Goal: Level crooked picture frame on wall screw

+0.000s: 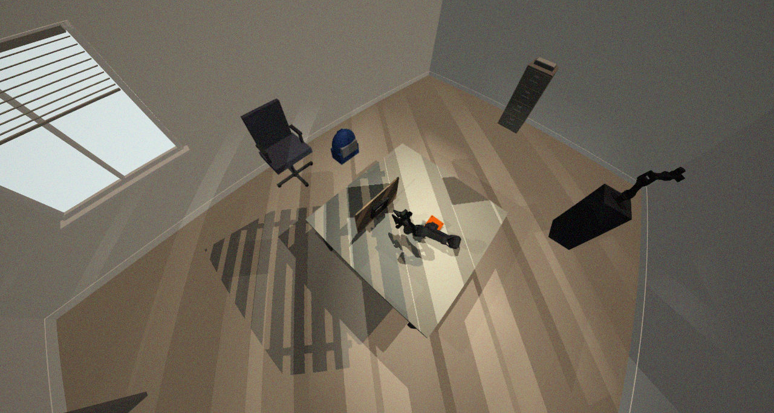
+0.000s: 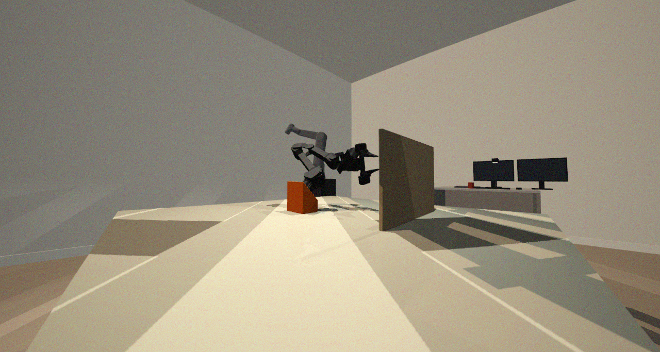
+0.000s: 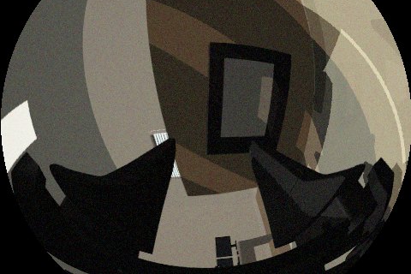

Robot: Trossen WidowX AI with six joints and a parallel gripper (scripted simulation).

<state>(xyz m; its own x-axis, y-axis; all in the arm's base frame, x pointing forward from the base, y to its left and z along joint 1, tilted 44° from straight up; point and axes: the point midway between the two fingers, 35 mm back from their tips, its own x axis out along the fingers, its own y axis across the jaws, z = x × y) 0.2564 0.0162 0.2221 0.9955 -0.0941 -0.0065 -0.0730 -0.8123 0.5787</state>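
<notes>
Now: the black picture frame 13 cm ahead of my gripper tip and 6 cm below it. From my gripper tip the other things lie so: brown wall board (14 cm ahead, 7 cm below, 1 cm to the right).
</notes>
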